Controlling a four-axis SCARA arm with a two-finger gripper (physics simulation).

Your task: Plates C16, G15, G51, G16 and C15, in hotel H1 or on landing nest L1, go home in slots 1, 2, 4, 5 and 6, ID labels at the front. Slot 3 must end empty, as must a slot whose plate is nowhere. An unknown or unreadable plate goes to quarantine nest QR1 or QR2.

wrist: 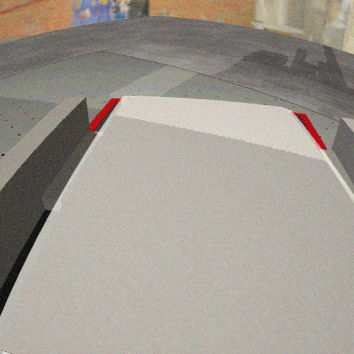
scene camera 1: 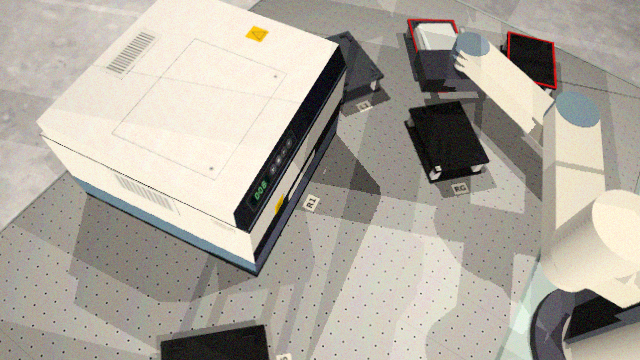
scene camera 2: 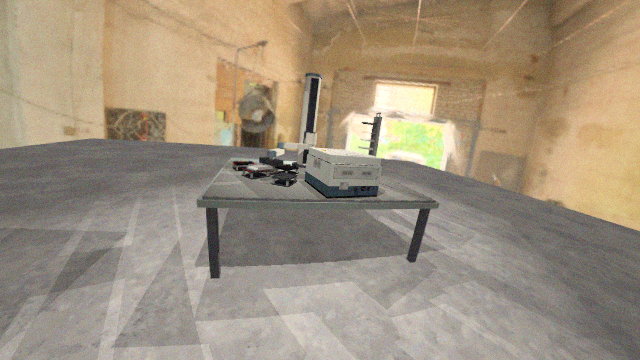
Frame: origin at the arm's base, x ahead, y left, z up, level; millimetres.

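Seen in the pictures: gripper, fingertip midpoint: (wrist: pixel 214 124) (scene camera 1: pixel 438 31) (scene camera 2: pixel 253 167); arm's base, link origin: (scene camera 1: pixel 594 351) (scene camera 2: pixel 304 166).
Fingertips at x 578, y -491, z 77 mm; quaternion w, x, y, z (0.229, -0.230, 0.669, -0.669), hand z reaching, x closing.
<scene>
Offsets run from my fingertips to a thing's top centre. "spot": to the spot under its first point.
A plain white plate @[22 mm back, 27 mm left, 7 mm up] (scene camera 1: pixel 436 36) (wrist: pixel 200 225) lies level at the left red-rimmed nest @[spot: 34 mm ahead, 44 mm right, 15 mm down] (scene camera 1: pixel 431 20) (wrist: pixel 105 114); its ID label does not show, and whether it rests fully on the nest cannot be told. My gripper (wrist: pixel 214 124) is shut on this plate, one finger along each long side. In scene view 1 the dark gripper body covers the plate's near end. The second red-rimmed nest @[226 mm back, 77 mm right, 9 mm down] (scene camera 1: pixel 532 60) is at the right, partly behind the arm, with no plate showing on it. Landing nest L1 @[141 mm ahead, 211 mm left, 9 mm down] (scene camera 1: pixel 356 62) is partly hidden by the white device. The hotel (scene camera 2: pixel 375 135) is small; its slot contents are unreadable.
The large white device @[223 mm ahead, 568 mm left, 182 mm up] (scene camera 1: pixel 190 105) (scene camera 2: pixel 345 170) stands left of the nests. The black nest labelled RG @[148 mm back, 260 mm left, 5 mm down] (scene camera 1: pixel 447 140) stands in front of the held plate. Another black nest @[spot: 14 mm back, 855 mm left, 15 mm down] (scene camera 1: pixel 215 345) is cut off at the bottom edge. The arm's column (scene camera 2: pixel 312 110) rises behind the device.
</scene>
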